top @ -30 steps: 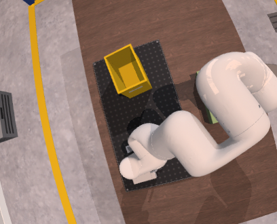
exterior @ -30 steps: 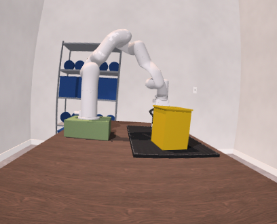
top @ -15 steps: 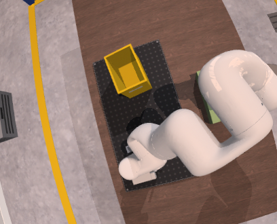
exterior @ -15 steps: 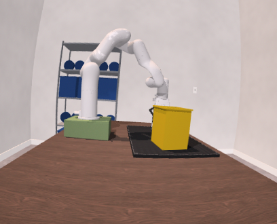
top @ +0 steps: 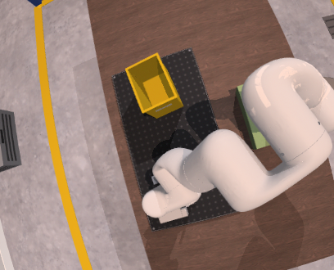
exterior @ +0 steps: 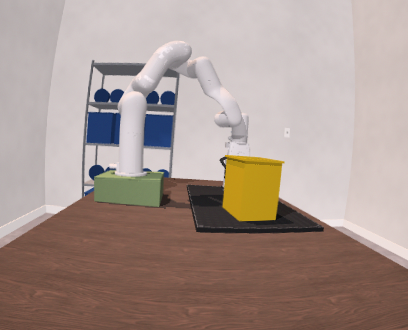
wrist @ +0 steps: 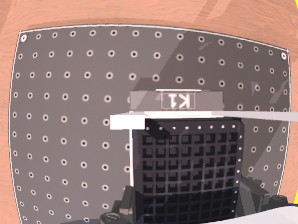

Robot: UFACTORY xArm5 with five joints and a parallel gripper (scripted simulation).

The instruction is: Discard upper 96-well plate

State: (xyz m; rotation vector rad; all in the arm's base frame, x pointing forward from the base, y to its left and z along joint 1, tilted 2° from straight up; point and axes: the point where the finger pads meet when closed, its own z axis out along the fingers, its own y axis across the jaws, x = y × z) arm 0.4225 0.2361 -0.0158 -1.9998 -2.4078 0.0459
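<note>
The white well plate lies 5 cm below my hand. Also, from my hand: black 96-well plate: 1 cm below; then yellow plastics bin W1: 38 cm to the right, 1 cm ahead, 1 cm above.
</note>
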